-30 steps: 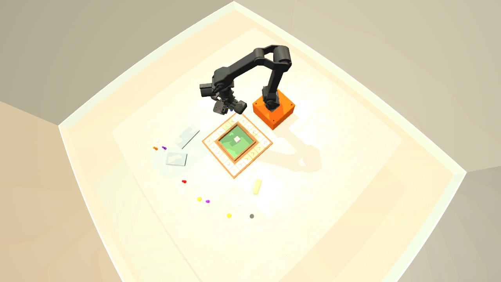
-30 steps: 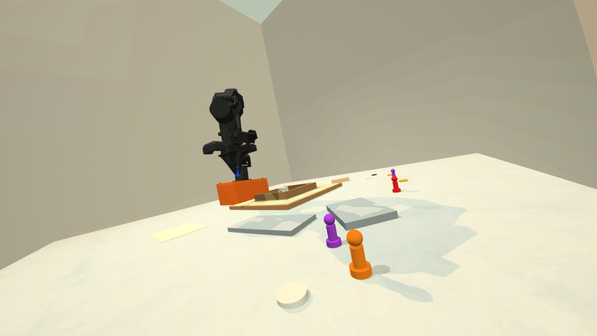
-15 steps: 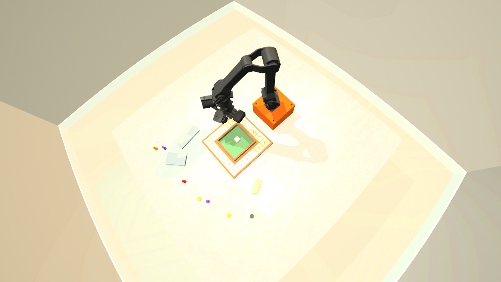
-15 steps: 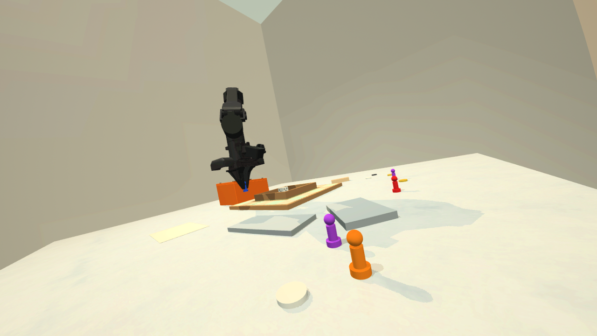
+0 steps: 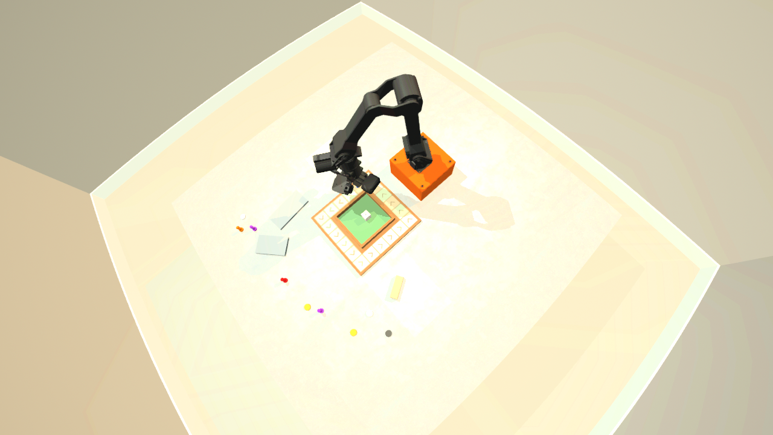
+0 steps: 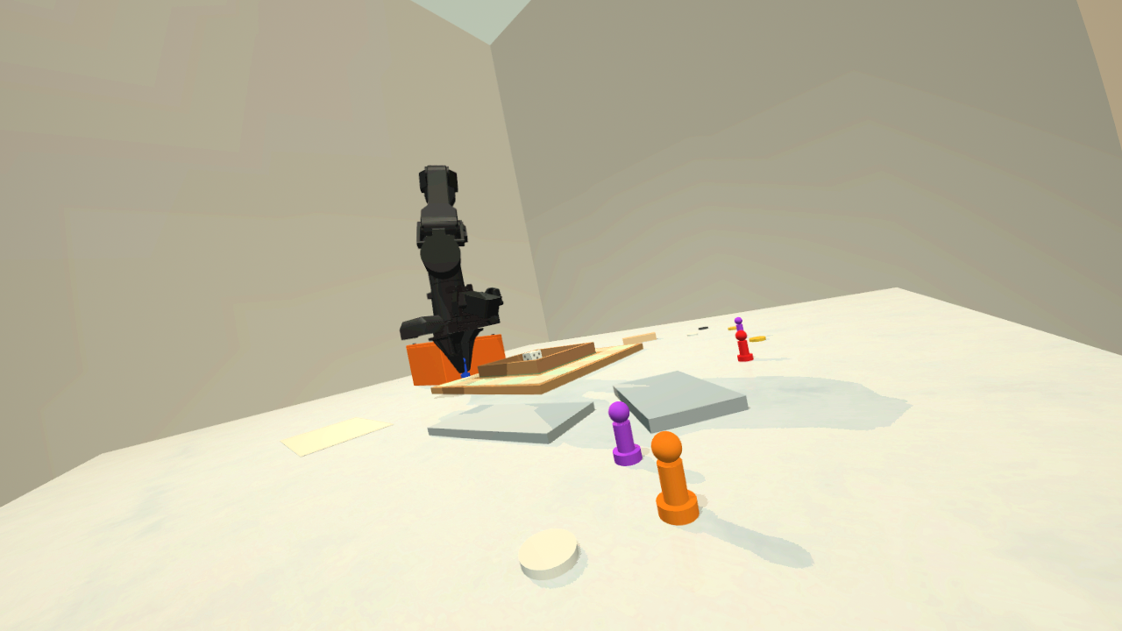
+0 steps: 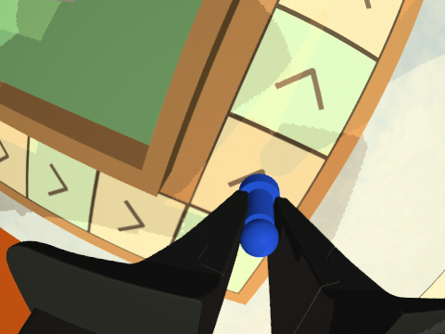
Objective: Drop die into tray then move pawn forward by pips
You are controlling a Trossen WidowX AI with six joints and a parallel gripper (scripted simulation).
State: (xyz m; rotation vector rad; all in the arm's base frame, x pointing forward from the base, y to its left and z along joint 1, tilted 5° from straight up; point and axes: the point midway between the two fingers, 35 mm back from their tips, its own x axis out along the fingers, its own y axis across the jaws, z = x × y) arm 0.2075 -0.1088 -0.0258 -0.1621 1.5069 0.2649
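Now: gripper tip 1 cm below the blue pawn. Round my gripper tip: white die (11 cm to the left, 5 cm ahead); then pale card (21 cm to the right, 3 cm below, 1 cm ahead); then green tray (12 cm to the left, 6 cm ahead, 2 cm below).
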